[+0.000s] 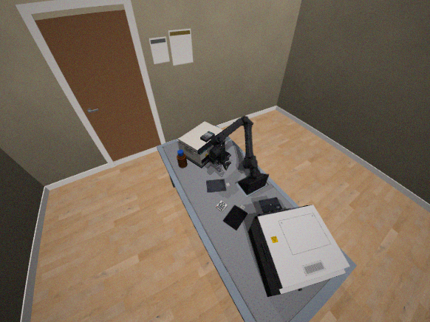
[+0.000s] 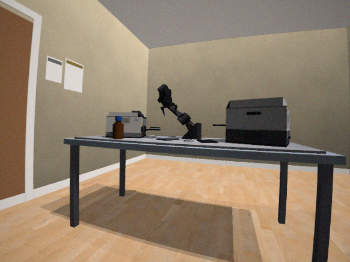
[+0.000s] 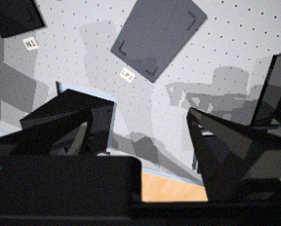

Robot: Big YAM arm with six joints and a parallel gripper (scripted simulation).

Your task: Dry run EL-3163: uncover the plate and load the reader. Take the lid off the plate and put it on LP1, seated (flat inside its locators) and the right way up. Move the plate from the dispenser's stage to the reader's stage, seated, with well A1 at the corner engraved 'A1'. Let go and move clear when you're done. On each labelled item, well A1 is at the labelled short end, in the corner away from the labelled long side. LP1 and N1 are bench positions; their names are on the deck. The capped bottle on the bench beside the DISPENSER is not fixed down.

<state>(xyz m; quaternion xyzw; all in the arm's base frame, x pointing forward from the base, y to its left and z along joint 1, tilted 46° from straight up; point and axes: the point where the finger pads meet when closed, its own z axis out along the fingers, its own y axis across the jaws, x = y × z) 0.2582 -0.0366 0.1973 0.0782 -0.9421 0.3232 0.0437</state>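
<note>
My gripper is now 140 mm past the dark see-through lid, 200 mm to the left of it and 120 mm above it. Round my hand: well plate: 140 mm behind, 200 mm to the right, 130 mm below; bench position N1: 90 mm ahead, 330 mm to the left, 210 mm below; grey-blue LP1 pad: 60 mm ahead, 10 mm to the left, 210 mm below.
</note>
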